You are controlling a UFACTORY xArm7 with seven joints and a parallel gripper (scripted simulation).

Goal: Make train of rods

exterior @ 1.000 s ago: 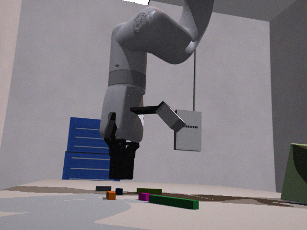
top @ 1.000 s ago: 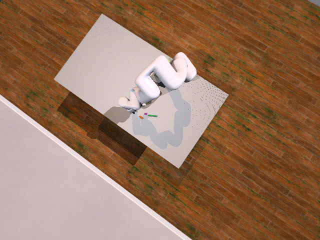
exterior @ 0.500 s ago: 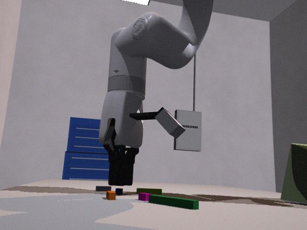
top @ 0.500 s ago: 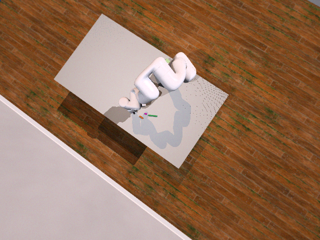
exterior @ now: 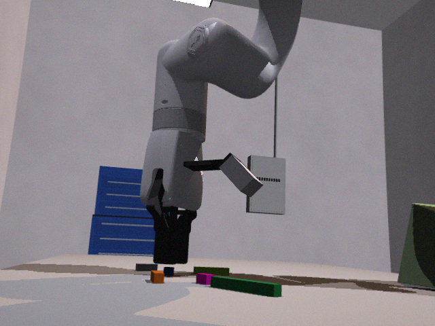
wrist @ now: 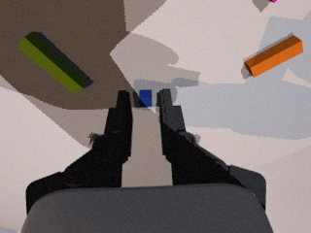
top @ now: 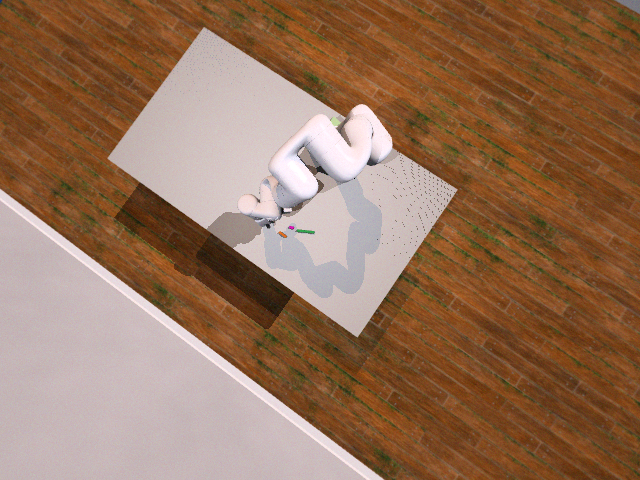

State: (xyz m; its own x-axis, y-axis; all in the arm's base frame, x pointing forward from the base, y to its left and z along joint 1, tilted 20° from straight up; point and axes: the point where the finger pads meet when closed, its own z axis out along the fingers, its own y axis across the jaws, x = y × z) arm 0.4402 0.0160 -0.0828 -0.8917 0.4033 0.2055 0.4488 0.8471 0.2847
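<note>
The blue rod lies 3 cm below my hand. Round my hand: orange rod 1 cm ahead, 10 cm to the left, 3 cm below; lime rod 6 cm behind, 4 cm to the right, 3 cm below; grey rod 4 cm ahead, 7 cm to the right, 3 cm below.
</note>
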